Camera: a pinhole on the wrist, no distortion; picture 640 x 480 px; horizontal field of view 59.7 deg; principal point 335.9 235.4 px. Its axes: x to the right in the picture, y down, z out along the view. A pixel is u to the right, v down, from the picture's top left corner.
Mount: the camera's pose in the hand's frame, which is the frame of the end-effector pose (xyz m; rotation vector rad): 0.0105 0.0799 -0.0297 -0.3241 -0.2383 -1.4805
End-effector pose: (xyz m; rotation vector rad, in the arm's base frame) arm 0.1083 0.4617 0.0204 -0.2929 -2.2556 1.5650
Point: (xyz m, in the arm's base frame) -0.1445 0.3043 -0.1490
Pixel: 499 424
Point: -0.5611 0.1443 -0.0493
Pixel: outside the picture
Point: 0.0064 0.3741 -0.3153
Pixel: 145 202
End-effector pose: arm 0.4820 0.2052 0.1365 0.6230 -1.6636 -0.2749
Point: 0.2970 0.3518 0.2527
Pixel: 125 289
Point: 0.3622 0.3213 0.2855
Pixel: outside the picture
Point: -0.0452 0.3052 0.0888
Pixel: 422 139
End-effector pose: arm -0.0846 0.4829 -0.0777 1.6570 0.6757 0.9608
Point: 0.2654 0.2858 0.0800
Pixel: 388 275
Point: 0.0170 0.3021 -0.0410
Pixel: outside the picture
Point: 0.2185 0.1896 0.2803
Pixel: 134 228
